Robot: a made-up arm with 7 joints. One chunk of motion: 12 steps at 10 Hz.
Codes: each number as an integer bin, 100 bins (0 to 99) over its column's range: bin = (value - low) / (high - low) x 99, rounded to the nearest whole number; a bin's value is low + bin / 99 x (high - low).
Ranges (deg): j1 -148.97..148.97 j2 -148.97..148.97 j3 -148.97..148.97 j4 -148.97..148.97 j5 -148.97..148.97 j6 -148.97..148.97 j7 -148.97..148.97
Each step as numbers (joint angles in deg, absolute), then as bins.
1 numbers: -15.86 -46.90 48.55 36.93 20.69 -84.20 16.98
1 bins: 44 34 66 62 56 22 55
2 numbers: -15.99 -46.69 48.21 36.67 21.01 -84.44 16.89
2 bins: 44 34 66 62 56 21 55
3 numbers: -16.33 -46.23 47.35 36.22 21.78 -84.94 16.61
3 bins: 44 34 65 62 57 21 55
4 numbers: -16.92 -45.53 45.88 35.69 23.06 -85.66 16.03
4 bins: 44 34 65 61 57 21 55
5 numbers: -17.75 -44.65 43.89 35.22 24.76 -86.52 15.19
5 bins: 44 35 64 61 58 21 55
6 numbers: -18.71 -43.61 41.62 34.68 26.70 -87.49 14.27
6 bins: 43 35 63 61 58 20 54
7 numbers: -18.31 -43.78 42.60 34.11 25.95 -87.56 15.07
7 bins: 43 35 64 61 58 20 55
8 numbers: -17.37 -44.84 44.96 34.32 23.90 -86.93 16.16
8 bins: 44 35 64 61 57 21 55
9 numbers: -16.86 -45.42 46.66 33.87 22.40 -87.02 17.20
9 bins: 44 34 65 61 57 21 55
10 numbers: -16.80 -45.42 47.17 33.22 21.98 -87.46 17.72
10 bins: 44 34 65 61 57 20 55
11 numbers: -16.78 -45.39 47.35 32.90 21.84 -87.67 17.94
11 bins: 44 34 65 60 57 20 55
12 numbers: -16.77 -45.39 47.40 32.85 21.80 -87.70 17.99
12 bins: 44 34 65 60 57 20 55
